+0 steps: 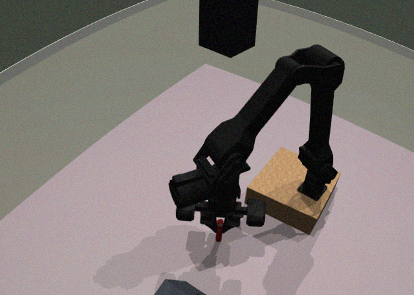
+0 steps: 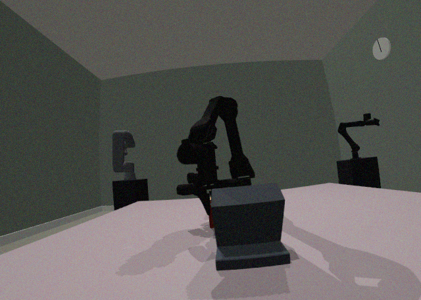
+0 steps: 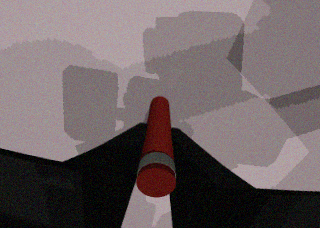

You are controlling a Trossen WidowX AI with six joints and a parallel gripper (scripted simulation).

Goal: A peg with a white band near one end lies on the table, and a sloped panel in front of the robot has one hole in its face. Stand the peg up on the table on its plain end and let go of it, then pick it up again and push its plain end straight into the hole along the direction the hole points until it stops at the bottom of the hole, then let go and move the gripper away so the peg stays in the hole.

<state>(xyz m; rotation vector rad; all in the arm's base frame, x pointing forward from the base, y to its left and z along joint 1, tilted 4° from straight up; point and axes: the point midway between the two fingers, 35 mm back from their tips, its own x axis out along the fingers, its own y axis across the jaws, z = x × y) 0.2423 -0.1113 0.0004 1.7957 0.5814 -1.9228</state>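
Now: gripper tip 20 cm short of the sloped panel, 10 cm to the right of it and 4 cm below it. From my gripper tip the other things lie so: red peg: 2 cm above.
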